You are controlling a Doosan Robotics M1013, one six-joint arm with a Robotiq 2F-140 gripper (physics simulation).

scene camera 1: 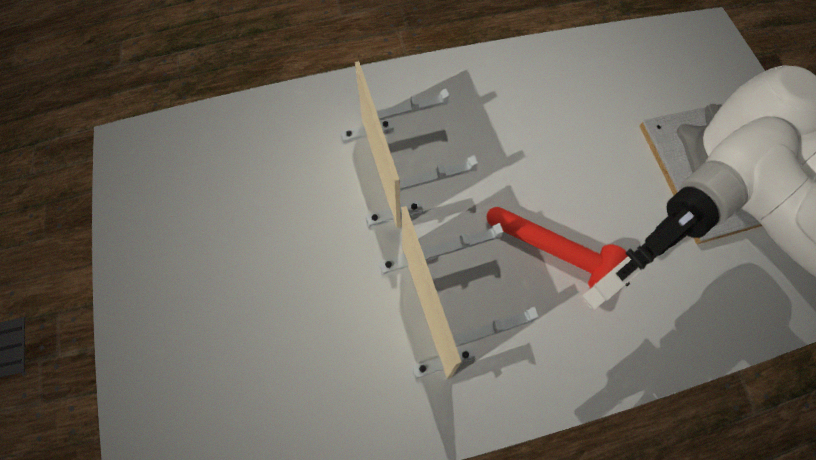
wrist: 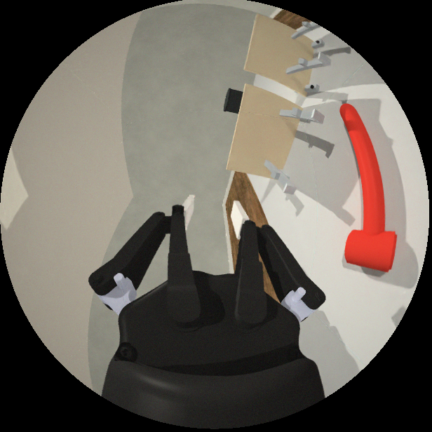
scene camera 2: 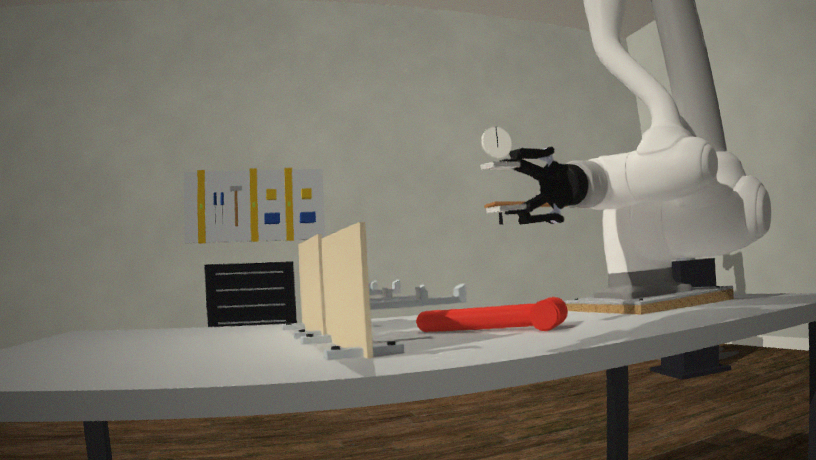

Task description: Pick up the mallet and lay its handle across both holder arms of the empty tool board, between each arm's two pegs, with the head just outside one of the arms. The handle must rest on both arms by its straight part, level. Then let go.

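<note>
The red mallet lies on the table. Its head is toward the robot; its handle end is near the tip of one arm of the nearer board. That board's other arm is apart from the mallet. Both arms hold no tool. My gripper is partly open and empty, pointing sideways high above the table. In scene camera 1 it overlaps the head's edge.
A second upright board stands beside the first, with two bare arms. The robot's base plate is at the right. A black cabinet stands behind the table.
</note>
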